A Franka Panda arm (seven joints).
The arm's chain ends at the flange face. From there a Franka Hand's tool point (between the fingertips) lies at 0.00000 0.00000 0.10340 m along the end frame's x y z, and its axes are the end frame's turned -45 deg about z.
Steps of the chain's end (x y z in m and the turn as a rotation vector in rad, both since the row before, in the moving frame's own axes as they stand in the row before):
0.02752 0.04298 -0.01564 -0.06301 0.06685 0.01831
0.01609 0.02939 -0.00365 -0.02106 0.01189 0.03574
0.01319 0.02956 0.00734 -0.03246 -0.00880 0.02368
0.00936 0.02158 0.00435 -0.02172 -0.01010 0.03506
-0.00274 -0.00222 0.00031 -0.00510 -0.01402 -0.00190
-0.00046 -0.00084 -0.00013 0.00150 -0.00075 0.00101
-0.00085 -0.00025 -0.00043 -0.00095 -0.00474 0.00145
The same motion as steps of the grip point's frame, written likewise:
-0.01074 0.05933 -0.01608 -0.09182 0.00272 0.01831
-0.01012 0.03456 -0.00368 -0.02330 -0.00648 0.03574
-0.01461 0.03192 0.00728 -0.01673 -0.02918 0.02368
-0.01098 0.02269 0.00432 -0.00822 -0.02250 0.03506
-0.00177 -0.00416 0.00030 0.00631 -0.01352 -0.00190
0.00032 -0.00108 -0.00013 0.00159 0.00053 0.00101
-0.00084 -0.00106 -0.00043 0.00268 -0.00402 0.00145

